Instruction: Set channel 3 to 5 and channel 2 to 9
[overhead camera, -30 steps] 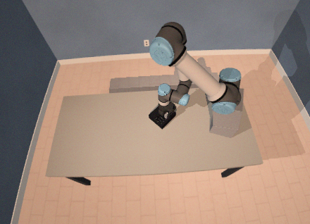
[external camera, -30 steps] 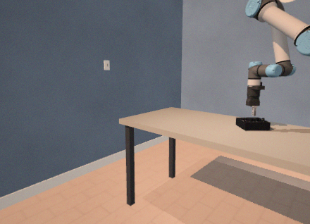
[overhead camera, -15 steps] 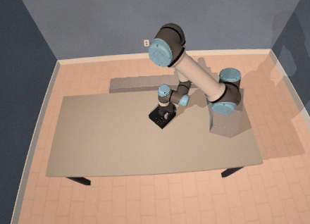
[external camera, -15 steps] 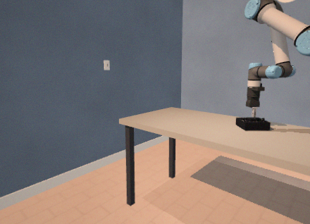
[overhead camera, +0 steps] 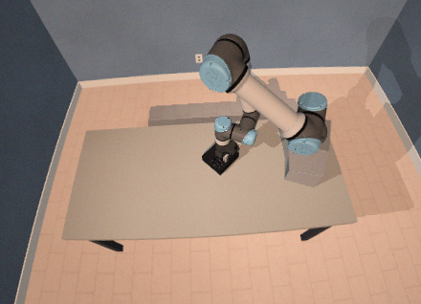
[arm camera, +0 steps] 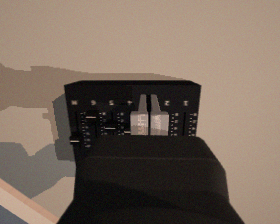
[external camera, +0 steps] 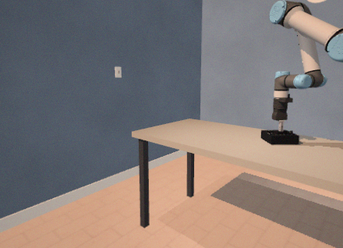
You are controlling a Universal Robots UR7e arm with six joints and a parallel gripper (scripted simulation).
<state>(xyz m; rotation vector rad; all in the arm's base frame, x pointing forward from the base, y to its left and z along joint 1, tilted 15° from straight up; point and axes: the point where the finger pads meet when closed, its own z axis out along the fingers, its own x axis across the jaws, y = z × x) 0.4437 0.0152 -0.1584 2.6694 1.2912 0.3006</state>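
My hand is 2 cm short of the channel 3 fader cap, 1 cm to the left of it and 3 cm above it. Round my hand: channel 4 fader cap (1 cm ahead, 4 cm to the right, 3 cm below); then channel 6 fader cap (3 cm behind, 6 cm to the right, 3 cm below); then channel 5 fader cap (5 cm to the right, 3 cm below).
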